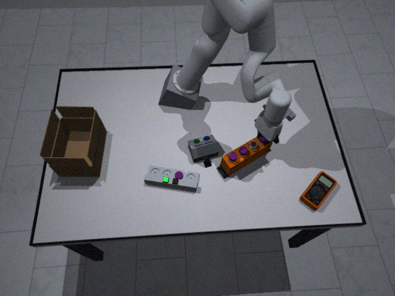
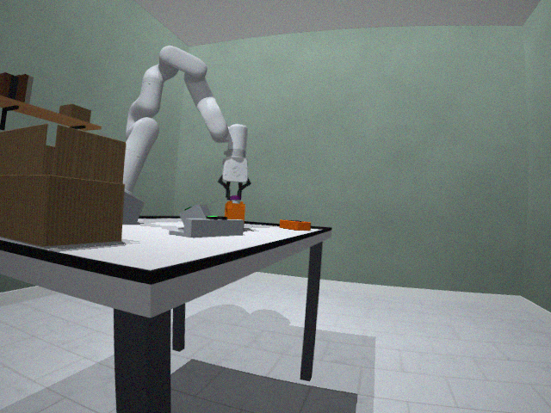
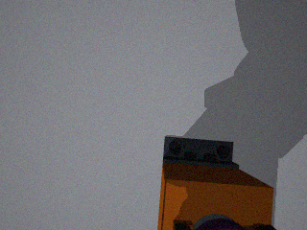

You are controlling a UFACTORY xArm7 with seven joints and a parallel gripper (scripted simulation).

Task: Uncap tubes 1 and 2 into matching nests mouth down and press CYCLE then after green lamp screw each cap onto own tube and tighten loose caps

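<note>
My gripper is now 10 mm above the tube 1. Round my hand: blue key (240 mm to the right, 60 mm below, 20 mm behind); then green key (280 mm to the right, 60 mm below); then grey key housing (260 mm to the right, 80 mm below, 10 mm ahead).
</note>
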